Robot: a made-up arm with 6 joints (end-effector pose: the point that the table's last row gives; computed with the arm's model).
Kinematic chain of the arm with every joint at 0, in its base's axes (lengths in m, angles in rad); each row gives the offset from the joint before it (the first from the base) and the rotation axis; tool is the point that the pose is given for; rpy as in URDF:
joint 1: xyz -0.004 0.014 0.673 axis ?
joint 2: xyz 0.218 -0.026 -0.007 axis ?
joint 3: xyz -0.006 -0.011 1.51 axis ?
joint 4: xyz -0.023 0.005 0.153 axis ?
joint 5: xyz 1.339 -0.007 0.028 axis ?
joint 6: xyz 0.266 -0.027 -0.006 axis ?
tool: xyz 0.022 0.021 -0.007 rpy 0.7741 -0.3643 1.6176
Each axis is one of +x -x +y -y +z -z.
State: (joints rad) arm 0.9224 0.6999 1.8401 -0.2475 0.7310 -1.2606
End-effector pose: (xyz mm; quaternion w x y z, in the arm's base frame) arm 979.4 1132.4 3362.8 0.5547 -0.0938 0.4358 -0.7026
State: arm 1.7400 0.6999 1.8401 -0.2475 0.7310 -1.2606
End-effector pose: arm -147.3 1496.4 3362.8 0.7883 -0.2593 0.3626 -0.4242
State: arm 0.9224 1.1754 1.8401 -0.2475 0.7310 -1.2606
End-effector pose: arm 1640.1 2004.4 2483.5 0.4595 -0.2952 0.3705 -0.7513
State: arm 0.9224 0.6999 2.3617 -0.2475 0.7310 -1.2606
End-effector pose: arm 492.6 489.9 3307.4 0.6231 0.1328 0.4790 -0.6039
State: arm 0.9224 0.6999 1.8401 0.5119 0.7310 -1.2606
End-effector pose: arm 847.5 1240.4 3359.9 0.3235 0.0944 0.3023 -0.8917
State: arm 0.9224 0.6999 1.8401 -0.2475 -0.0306 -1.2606
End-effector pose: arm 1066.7 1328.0 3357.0 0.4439 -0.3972 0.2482 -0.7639
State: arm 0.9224 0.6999 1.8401 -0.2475 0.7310 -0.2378
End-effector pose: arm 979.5 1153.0 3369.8 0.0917 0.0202 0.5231 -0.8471
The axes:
joint 1: +z
joint 2: +y
joint 3: -y
joint 4: -x
joint 5: -y
joint 6: -x

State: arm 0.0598 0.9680 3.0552 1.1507 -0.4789 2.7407
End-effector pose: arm 550.6 -109.8 2812.2 0.6579 0.0094 0.3831 -0.6483
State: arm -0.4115 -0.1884 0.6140 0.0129 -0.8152 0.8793
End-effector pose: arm 889.3 -442.0 3190.1 0.7868 0.1867 0.4158 0.4162
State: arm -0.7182 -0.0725 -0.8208 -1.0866 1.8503 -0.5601
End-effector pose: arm 699.0 -1009.1 1537.8 0.7423 -0.1194 -0.5943 0.2854
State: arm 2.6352 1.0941 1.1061 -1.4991 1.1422 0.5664
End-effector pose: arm -2485.9 1748.5 1534.8 0.2475 -0.5704 -0.2404 -0.7453
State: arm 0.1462 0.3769 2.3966 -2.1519 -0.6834 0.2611
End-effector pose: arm -124.0 114.5 3347.9 0.4040 0.1804 -0.0208 -0.8966
